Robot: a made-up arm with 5 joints.
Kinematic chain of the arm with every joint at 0, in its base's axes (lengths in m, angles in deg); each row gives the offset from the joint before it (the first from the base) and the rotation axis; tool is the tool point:
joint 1: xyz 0 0 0.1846 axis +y
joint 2: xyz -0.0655 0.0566 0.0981 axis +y
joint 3: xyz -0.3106 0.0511 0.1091 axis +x
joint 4: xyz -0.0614 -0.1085 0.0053 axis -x
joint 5: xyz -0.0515 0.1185 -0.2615 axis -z
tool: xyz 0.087 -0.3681 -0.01
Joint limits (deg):
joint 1: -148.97..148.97
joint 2: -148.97..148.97
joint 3: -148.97..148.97
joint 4: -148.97..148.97
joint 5: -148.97..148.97
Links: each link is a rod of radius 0.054 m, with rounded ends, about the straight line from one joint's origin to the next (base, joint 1, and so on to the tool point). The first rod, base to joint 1, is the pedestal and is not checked.
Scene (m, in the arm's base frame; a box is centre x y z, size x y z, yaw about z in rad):
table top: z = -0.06
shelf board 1: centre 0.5 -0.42 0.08 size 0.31 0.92 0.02 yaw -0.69
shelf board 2: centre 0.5 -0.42 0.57 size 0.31 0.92 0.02 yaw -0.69
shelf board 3: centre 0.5 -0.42 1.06 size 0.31 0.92 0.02 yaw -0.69
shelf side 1: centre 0.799 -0.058 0.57 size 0.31 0.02 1 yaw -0.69
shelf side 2: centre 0.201 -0.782 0.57 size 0.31 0.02 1 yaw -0.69
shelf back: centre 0.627 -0.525 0.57 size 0.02 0.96 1 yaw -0.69
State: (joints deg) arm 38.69 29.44 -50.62 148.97 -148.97
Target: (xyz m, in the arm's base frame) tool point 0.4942 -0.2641 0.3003
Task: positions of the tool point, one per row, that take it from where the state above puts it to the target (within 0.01 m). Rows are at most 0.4 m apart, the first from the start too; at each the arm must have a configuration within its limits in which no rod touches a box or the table.
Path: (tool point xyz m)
1: 0.1949 -0.5157 0.6992
2: -0.1281 -0.5134 0.5650
3: -0.3922 -0.3145 0.4578
4: -0.5056 0.0092 0.4095
5: -0.4301 0.3442 0.4299
6: -0.3255 0.3064 0.4446
7: -0.2351 0.2374 0.4470
8: -0.1526 0.1452 0.4512
9: -0.0640 0.0402 0.4618
10: 0.0453 -0.0650 0.4714
11: 0.1820 -0.1580 0.4616
12: 0.3389 -0.2274 0.4102
13: 0.4942 -0.2641 0.3003

